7 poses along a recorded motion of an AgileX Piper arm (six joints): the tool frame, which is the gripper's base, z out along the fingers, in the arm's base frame.
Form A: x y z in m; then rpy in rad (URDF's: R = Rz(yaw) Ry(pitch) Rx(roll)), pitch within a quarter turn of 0, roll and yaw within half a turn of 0.
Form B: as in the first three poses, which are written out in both.
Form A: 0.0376, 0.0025, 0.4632, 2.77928, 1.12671, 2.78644
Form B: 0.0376, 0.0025, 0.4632, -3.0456, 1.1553, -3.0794
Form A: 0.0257, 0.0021, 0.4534, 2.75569, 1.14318, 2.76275
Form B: 0.0257, 0.0021, 0.4534, -3.0432, 1.1744, -3.0783
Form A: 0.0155, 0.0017, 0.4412, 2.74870, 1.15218, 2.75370
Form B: 0.0155, 0.0017, 0.4412, -3.0482, 1.1841, -3.0737
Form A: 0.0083, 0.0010, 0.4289, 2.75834, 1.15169, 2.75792
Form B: 0.0083, 0.0010, 0.4289, -3.0633, 1.1825, -3.0611
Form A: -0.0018, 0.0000, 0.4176, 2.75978, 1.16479, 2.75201
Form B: -0.0018, 0.0000, 0.4176, -3.0847, 1.1949, -3.0439
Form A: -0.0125, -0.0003, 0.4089, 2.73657, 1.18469, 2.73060
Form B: -0.0125, -0.0003, 0.4089, -3.0808, 1.2167, -3.0475
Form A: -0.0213, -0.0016, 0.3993, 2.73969, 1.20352, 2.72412
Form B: -0.0213, -0.0016, 0.3993, -3.1134, 1.2339, -3.0221
